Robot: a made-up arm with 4 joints.
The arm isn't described. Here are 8 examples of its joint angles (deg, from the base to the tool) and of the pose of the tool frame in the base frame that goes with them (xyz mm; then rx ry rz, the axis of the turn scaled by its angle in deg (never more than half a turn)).
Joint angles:
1: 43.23 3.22 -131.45 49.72
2: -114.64 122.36 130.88 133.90
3: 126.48 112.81 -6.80 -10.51
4: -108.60 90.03 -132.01 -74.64
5: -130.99 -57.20 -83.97 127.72
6: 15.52 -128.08 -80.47 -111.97
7: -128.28 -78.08 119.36 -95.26
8: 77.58 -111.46 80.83 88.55
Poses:
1: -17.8 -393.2 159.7 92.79 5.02 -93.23
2: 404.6 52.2 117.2 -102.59 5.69 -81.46
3: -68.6 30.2 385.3 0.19 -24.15 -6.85
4: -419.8 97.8 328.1 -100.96 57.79 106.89
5: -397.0 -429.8 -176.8 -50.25 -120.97 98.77
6: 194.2 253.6 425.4 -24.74 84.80 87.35
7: -202.0 -498.7 -137.5 115.93 -27.20 36.04
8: 71.9 303.4 281.3 -59.52 -81.57 -67.98
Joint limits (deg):
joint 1: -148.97..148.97
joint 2: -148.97..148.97
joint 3: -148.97..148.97
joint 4: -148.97..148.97
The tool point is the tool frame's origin. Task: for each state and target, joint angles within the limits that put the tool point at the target. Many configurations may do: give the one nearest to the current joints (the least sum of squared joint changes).
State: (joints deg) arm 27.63 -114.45 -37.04 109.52
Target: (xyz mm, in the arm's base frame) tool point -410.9 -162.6 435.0
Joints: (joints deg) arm 72.34 -127.77 -32.71 137.75
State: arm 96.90 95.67 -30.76 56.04
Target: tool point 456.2 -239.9 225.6
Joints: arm 97.83 91.28 -40.13 69.43
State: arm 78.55 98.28 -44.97 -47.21
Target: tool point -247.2 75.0 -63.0
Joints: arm 86.49 87.18 -8.68 -92.12
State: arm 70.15 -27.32 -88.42 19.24
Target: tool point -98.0 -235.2 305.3
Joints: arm 59.58 -25.22 -95.10 23.23
